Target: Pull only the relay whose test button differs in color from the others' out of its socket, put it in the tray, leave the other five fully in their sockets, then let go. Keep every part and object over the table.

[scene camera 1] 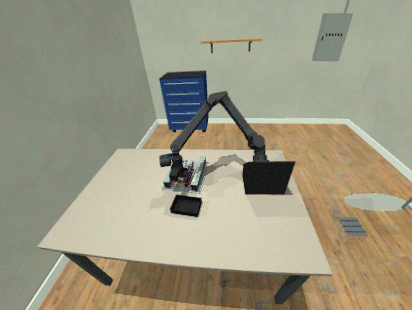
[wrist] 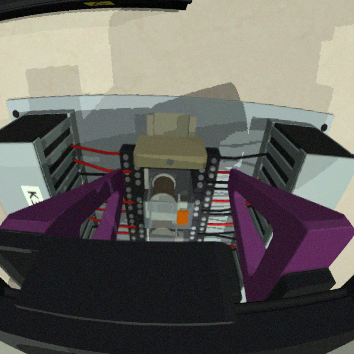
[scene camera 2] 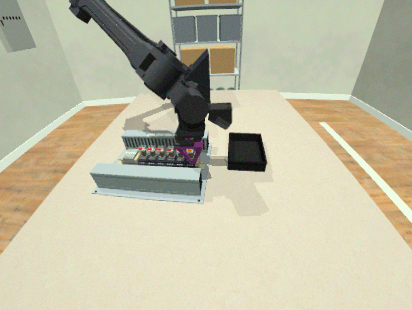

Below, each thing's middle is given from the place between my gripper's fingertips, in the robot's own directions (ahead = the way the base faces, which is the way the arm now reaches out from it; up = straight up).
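The grey mounting panel (scene camera 2: pixel 204 156) sits 120 mm to the right of my hand, 20 mm behind it and 40 mm below it. As for the end block (wrist: pixel 150 150), that is 10 mm to the left of my hand and 20 mm below it. And the clear relay (wrist: pixel 168 201) is 10 mm behind my hand and 10 mm to the right of it.
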